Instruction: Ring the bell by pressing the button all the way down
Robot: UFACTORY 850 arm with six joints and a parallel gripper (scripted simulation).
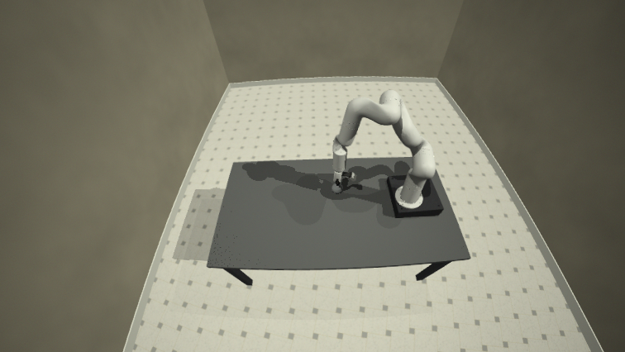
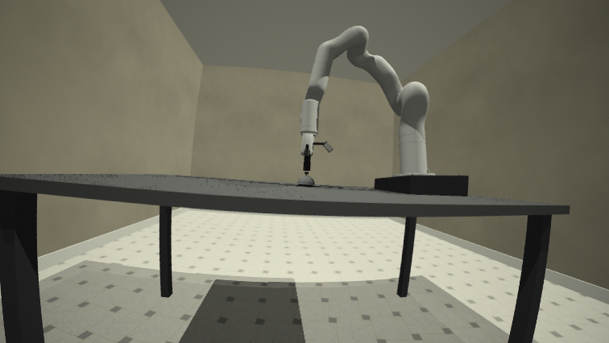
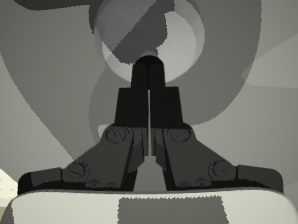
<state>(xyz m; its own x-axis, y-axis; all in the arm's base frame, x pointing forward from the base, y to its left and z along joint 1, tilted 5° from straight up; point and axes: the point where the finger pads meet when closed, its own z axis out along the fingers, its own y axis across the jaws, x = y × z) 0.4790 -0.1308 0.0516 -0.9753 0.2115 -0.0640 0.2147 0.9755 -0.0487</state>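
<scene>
Right now my hand is 4 cm above the bell button. Round my hand: bell: 5 cm below.
</scene>
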